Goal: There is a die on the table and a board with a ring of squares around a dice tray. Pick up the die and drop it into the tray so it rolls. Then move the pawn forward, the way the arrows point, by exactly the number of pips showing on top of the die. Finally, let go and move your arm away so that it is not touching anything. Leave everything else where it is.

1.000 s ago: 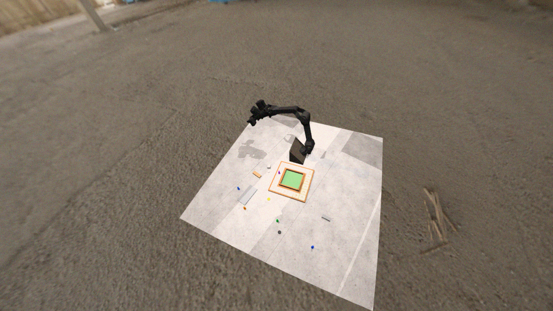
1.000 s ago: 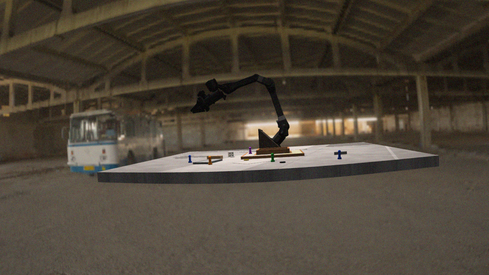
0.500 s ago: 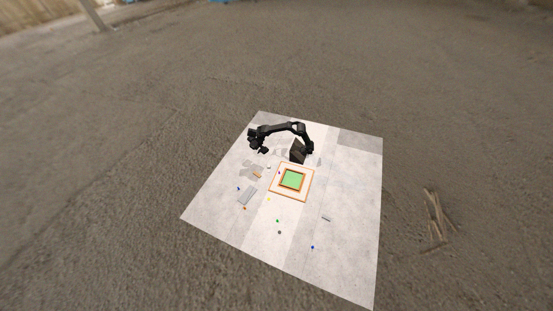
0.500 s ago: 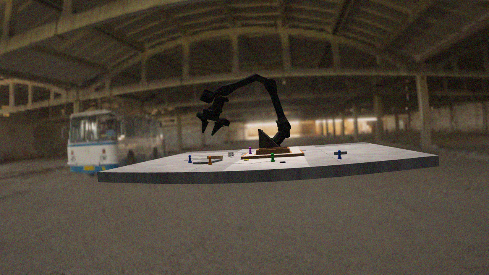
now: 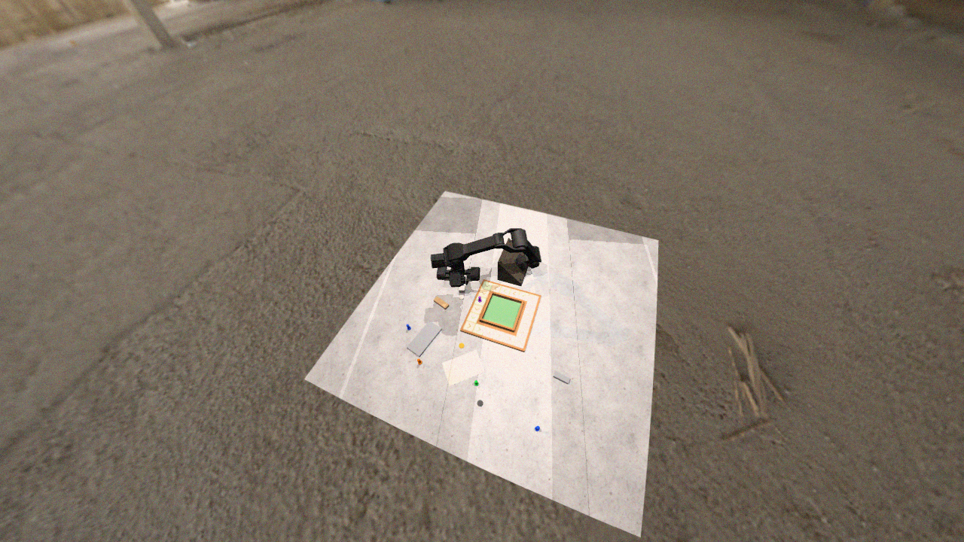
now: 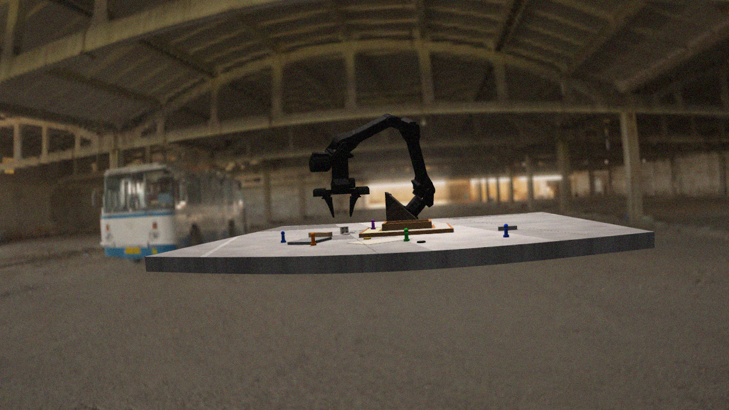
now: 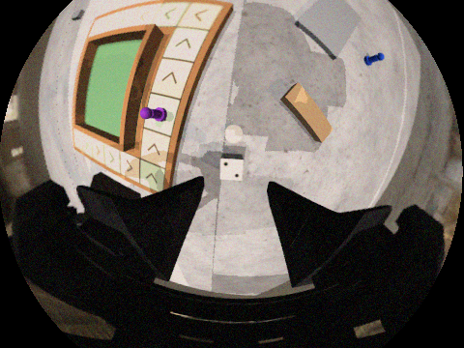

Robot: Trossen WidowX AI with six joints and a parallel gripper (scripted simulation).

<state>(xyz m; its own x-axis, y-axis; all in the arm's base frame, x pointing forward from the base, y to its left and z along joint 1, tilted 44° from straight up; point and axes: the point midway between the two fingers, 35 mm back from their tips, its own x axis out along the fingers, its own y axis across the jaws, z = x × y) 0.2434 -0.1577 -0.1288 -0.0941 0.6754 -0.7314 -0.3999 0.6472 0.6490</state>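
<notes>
Now: gripper tip 40 mm above the white die. Also, from my gripper tip: green tray 230 mm to the left, 50 mm below, 30 mm ahead; purple pawn 110 mm to the left, 30 mm below, 20 mm ahead; tan block 100 mm ahead, 50 mm to the right, 50 mm below.
</notes>
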